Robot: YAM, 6 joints.
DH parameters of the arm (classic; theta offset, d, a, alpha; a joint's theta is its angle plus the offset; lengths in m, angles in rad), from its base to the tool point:
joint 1: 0 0.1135 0.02 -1.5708
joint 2: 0 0 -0.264 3.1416
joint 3: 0.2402 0 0.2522 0
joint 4: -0.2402 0 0.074 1.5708
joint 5: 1.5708 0 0 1.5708
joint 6: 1.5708 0.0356 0 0
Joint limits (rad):
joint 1: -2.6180..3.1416
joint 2: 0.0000..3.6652
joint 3: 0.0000..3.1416
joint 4: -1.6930..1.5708
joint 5: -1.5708..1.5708
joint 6: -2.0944..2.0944
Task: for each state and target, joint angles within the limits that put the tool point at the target. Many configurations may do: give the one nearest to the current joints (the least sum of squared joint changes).
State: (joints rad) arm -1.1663 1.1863 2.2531 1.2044 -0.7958 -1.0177
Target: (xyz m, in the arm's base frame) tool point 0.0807 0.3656 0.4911
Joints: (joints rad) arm -1.7116 0.5784 2.2205 1.5708 -0.9334 -1.0177
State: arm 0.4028 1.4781 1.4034 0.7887 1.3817 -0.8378
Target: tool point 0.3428 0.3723 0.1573
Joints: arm 0.8931 2.3542 1.5514 0.7009 1.2335 -0.8378
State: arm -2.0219 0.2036 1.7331 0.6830 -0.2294 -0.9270
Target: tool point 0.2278 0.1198 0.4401
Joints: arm -2.5997 0.0000 1.1057 1.1737 -0.4305 -0.9270
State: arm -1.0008 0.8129 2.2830 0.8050 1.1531 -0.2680
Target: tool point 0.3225 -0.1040 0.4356
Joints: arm -0.2146 1.5210 1.3637 0.6005 1.1812 -0.2680
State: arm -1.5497 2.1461 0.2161 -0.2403 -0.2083 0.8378
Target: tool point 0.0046 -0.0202 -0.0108
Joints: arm -1.5723 2.4548 0.1486 -0.1429 -0.1305 0.8378
